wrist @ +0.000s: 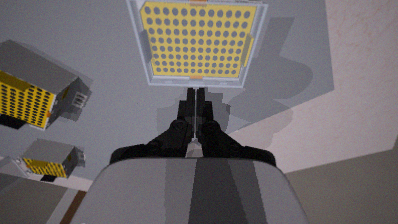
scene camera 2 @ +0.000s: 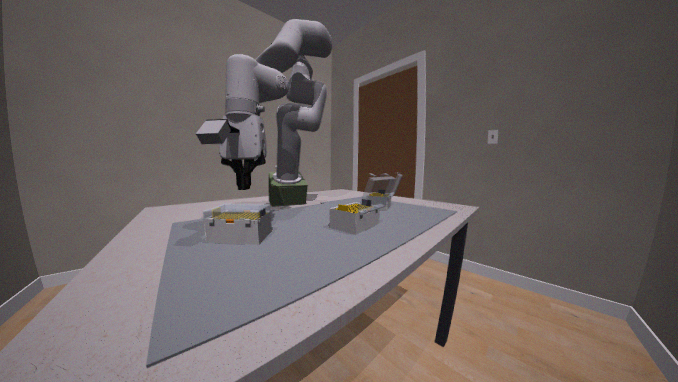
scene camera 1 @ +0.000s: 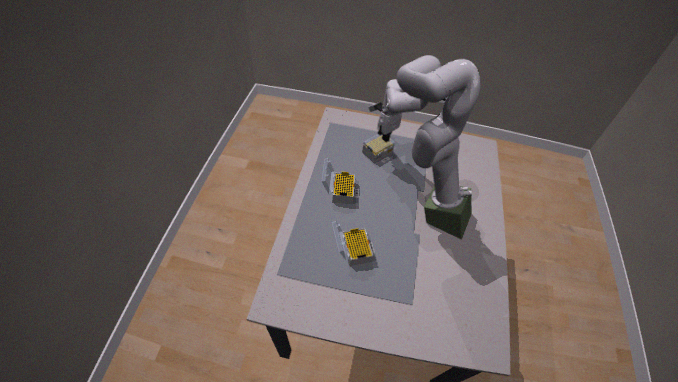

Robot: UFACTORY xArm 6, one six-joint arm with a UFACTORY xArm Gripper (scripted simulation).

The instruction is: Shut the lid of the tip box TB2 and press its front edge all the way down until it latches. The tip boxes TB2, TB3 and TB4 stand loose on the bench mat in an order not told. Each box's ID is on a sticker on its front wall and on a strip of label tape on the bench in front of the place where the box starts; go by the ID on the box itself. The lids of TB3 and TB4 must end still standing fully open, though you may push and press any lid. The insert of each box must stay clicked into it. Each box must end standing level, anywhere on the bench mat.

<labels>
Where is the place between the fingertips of my gripper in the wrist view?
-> At 195,99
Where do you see a grey bench mat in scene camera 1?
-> At 388,192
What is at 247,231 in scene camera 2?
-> A tip box.
</labels>
